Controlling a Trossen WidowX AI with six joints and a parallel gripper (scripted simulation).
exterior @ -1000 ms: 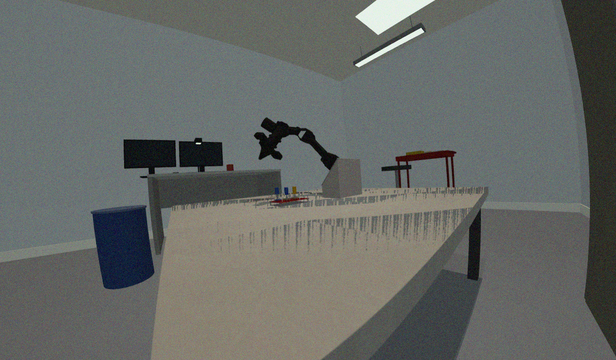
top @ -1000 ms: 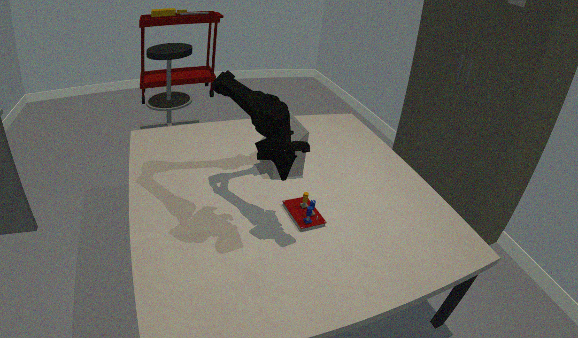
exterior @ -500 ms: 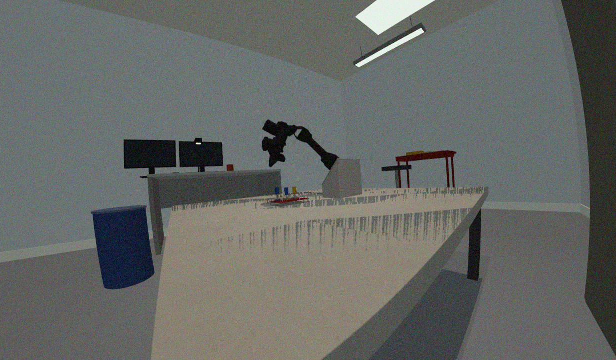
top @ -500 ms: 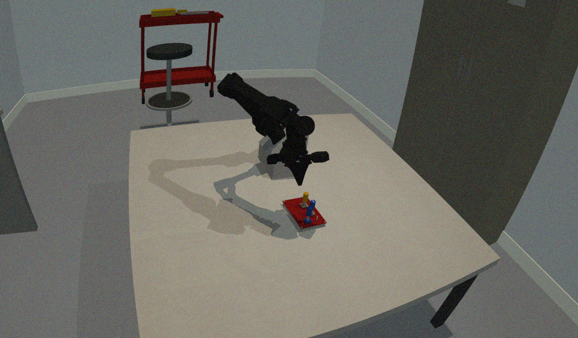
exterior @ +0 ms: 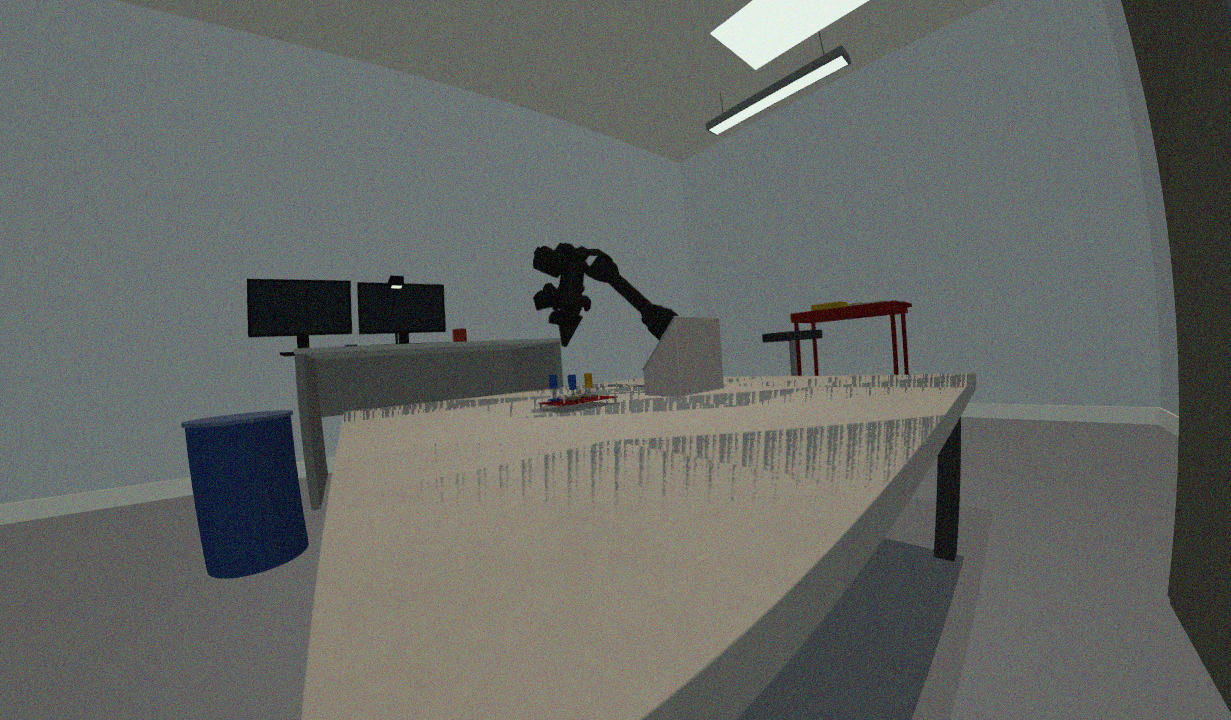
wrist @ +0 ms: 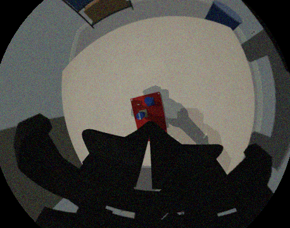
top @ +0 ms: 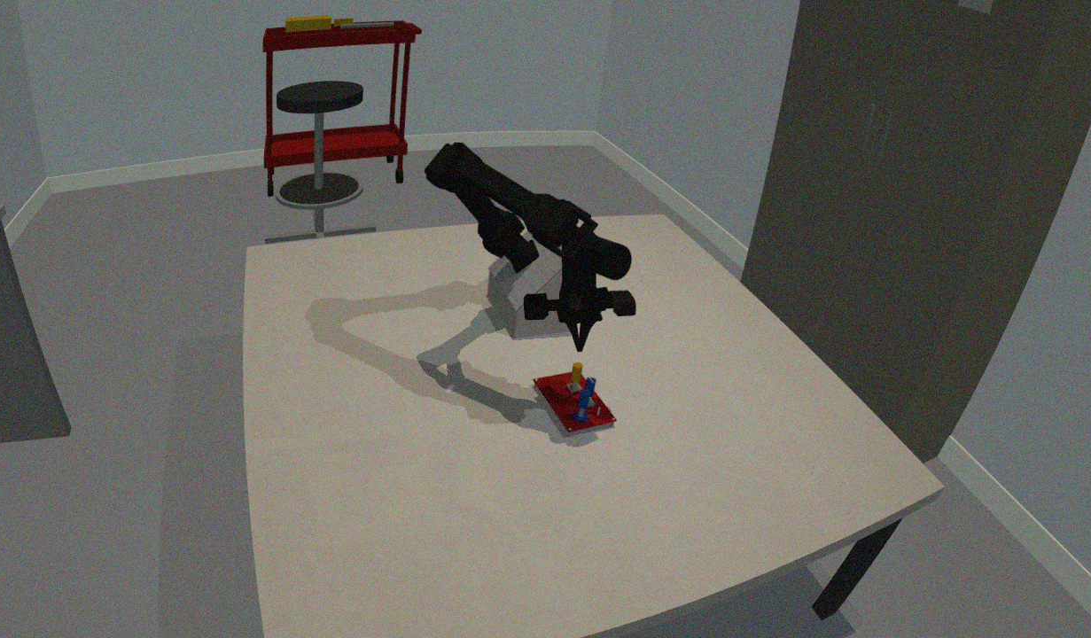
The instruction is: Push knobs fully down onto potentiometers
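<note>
Right now my gripper tip is 9 cm above the yellow knob, 5 cm past it and 2 cm to the right of it. Round my gripper tip: blue knob 8 cm below, 3 cm to the left.
</note>
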